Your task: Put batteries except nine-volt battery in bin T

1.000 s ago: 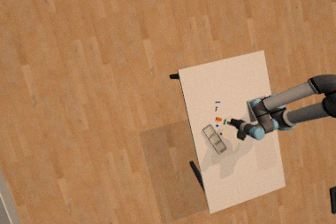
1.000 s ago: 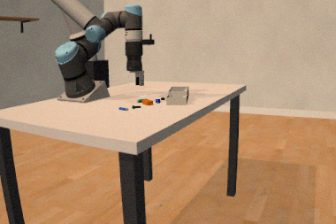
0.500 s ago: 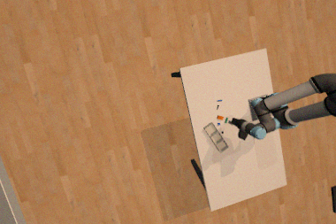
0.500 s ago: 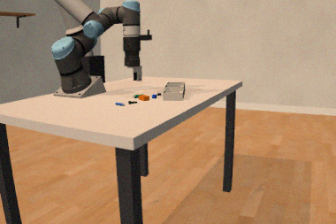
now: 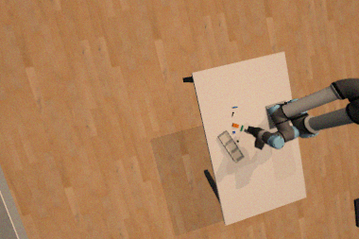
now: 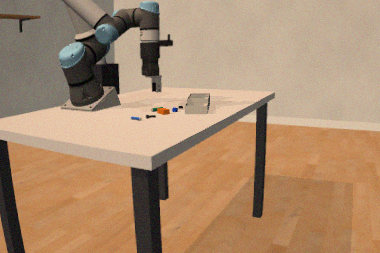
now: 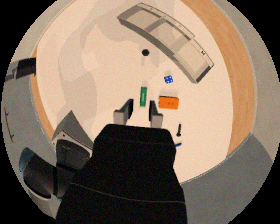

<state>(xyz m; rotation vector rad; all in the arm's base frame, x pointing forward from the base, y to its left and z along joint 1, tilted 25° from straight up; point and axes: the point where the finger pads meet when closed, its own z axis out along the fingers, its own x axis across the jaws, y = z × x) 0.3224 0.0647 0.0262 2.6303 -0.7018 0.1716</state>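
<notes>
My hand is 90 mm above the green piece. The rest, counted from my hand: grey bin: 120 mm to the left, 120 mm ahead, 70 mm below; orange block: 80 mm below, 40 mm ahead, 30 mm to the right; black screw: 130 mm to the right, 90 mm below, 50 mm ahead.
</notes>
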